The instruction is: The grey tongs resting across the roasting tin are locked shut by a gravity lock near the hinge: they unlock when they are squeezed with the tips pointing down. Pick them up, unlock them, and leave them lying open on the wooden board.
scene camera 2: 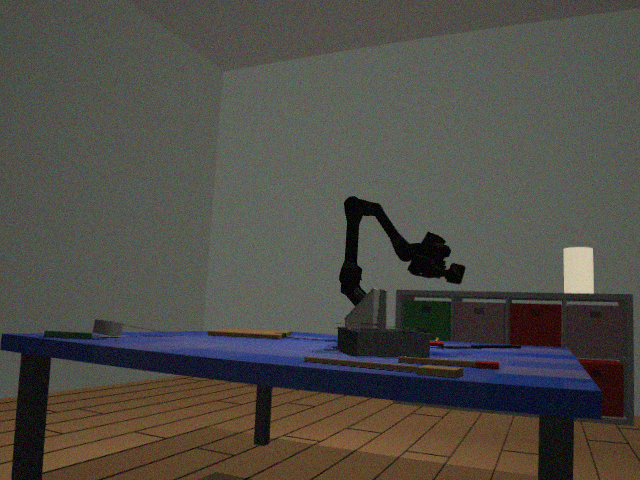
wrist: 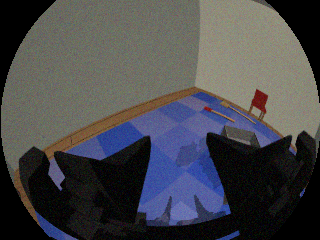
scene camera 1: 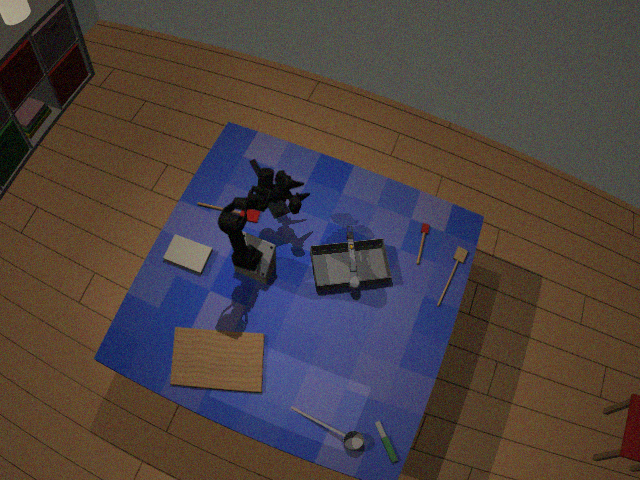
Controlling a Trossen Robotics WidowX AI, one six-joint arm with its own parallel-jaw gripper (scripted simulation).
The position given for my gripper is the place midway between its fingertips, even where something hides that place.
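Scene camera 1 shows my gripper (scene camera 1: 306, 189), a white block (scene camera 1: 185, 253), a wooden board (scene camera 1: 211, 359) and a grey roasting tin (scene camera 1: 330, 262). In scene camera 2: my gripper (scene camera 2: 452, 276) and the tin (scene camera 2: 398, 343); scene camera 2 does not show the white block, hidden by the tin. My gripper (wrist: 179, 139) is visible too, while the white block is out of frame in the wrist view.
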